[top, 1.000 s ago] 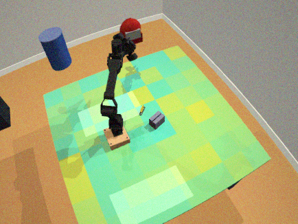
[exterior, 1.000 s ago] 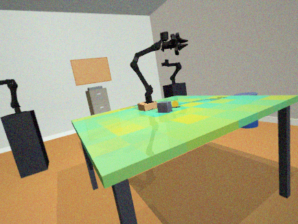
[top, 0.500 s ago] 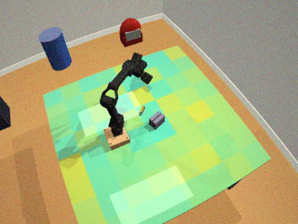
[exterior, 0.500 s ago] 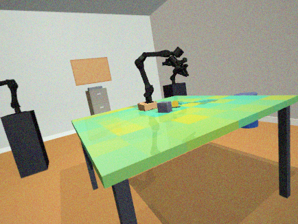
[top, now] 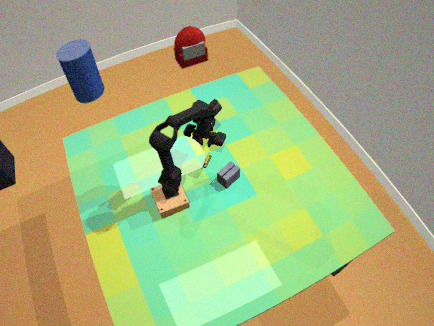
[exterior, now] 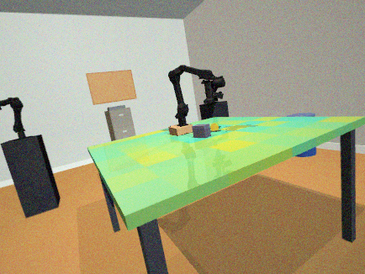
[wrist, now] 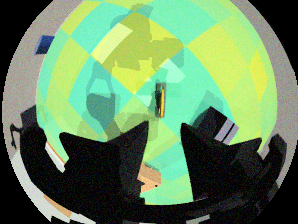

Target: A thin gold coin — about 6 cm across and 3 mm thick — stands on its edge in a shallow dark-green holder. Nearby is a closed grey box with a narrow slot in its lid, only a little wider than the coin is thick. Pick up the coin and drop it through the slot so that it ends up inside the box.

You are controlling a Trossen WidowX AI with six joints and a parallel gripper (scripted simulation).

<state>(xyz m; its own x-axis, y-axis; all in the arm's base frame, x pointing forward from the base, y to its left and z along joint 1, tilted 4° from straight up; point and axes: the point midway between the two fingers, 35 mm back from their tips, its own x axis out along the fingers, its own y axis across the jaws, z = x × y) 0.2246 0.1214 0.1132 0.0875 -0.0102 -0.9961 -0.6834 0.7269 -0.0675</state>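
My gripper tip is 100 mm above the gold coin.
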